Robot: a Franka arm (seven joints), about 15 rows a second.
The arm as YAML. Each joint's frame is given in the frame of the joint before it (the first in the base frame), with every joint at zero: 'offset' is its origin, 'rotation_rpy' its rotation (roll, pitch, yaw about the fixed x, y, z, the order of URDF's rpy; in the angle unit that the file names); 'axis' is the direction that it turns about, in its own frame. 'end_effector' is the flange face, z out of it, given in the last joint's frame.
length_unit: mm
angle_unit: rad
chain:
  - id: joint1
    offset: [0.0, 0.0, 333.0]
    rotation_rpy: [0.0, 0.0, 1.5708]
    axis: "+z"
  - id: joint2
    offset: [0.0, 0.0, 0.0]
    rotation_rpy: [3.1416, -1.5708, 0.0]
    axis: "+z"
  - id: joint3
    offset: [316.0, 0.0, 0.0]
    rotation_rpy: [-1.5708, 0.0, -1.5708]
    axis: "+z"
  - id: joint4
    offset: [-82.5, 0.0, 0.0]
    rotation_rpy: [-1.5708, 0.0, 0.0]
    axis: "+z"
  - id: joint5
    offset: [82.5, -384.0, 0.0]
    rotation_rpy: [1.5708, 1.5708, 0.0]
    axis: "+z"
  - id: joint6
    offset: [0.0, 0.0, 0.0]
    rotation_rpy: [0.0, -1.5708, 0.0]
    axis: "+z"
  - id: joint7
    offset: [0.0, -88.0, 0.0]
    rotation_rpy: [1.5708, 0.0, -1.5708]
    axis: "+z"
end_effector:
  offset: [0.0, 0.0, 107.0]
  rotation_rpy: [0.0, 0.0, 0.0]
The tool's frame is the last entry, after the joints.
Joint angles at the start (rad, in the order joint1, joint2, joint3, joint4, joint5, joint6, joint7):
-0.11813, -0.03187, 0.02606, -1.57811, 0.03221, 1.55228, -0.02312
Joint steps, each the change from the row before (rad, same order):
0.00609, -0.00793, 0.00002, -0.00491, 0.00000, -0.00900, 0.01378
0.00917, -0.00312, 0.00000, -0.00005, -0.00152, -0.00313, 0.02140
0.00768, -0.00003, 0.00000, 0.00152, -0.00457, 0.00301, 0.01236
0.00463, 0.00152, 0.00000, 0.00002, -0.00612, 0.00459, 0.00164
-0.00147, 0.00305, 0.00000, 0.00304, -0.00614, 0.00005, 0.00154
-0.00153, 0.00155, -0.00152, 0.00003, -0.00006, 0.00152, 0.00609
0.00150, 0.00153, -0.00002, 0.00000, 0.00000, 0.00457, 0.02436
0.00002, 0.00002, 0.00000, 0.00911, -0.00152, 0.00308, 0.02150
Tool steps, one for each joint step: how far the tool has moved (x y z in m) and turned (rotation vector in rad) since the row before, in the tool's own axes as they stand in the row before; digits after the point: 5 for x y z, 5 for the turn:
-0.00339, -0.00350, -0.00110, -0.00009, -0.00618, 0.00758
-0.00130, -0.00486, -0.00123, -0.00160, -0.00034, 0.01219
0.00025, -0.00366, -0.00087, -0.00447, 0.00443, 0.00477
0.00089, -0.00182, 0.00047, -0.00597, 0.00314, -0.00280
0.00102, 0.00147, 0.00020, -0.00607, 0.00023, 0.00315
0.00068, 0.00168, 0.00067, 0.00001, 0.00004, 0.00916
0.00092, -0.00081, 0.00044, 0.00019, 0.00302, 0.02290
0.00048, 0.00007, -0.00455, -0.00068, 0.01224, 0.02138

